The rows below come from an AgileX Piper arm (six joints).
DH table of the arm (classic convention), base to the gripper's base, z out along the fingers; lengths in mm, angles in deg. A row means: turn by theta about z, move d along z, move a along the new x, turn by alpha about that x. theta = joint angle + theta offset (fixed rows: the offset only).
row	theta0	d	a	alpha
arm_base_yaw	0	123	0	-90
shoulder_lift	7.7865	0	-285	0
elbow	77.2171	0	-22	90
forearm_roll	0	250.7	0	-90
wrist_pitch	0	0	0	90
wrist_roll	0	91	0	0
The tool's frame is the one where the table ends.
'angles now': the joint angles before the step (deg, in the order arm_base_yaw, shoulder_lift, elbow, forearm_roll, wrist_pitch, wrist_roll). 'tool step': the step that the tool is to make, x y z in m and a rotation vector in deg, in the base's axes. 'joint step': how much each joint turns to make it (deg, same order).
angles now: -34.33, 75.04, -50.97, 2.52, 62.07, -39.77
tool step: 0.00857, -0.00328, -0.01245, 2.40, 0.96, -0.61
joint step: 0.00, 3.25, -0.02, 1.56, -1.09, 0.00
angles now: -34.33, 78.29, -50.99, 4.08, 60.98, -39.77
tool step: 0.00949, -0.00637, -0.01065, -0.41, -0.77, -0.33
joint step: 0.00, 2.80, -0.05, 0.22, -3.63, 0.00
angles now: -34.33, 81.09, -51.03, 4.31, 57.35, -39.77
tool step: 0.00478, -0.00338, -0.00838, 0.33, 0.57, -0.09
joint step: 0.00, 2.02, -0.01, 0.00, -1.36, 0.00
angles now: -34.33, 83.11, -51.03, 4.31, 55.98, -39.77
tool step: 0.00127, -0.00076, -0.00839, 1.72, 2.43, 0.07
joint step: 0.00, 1.90, -0.01, 0.01, 1.09, 0.00
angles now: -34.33, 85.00, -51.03, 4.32, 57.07, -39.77
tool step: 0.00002, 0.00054, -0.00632, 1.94, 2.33, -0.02
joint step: 0.00, 1.43, 0.00, 0.26, 1.59, 0.00
